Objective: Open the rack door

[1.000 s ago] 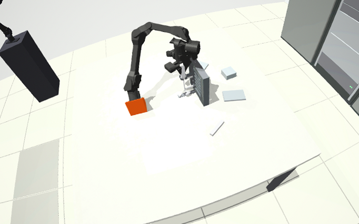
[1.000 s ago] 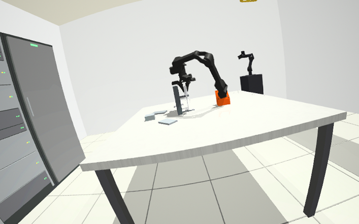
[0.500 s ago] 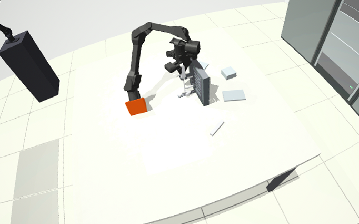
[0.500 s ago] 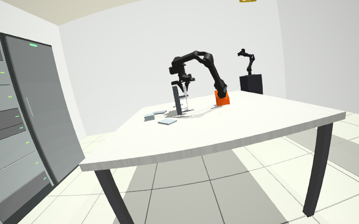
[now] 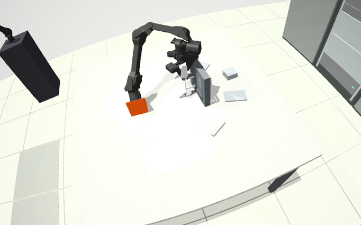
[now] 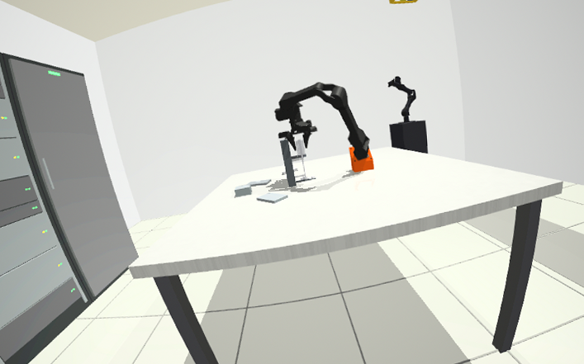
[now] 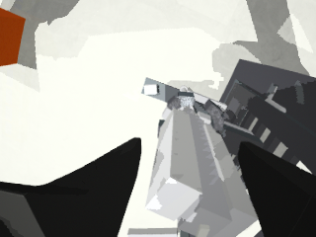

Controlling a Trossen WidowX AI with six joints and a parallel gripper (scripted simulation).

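Now: the upright handle 30 mm below my gripper tip and 10 mm to the right of it. From my gripper tip the other things lie so: flat grey plate 260 mm ahead, 150 mm to the right, 150 mm below.
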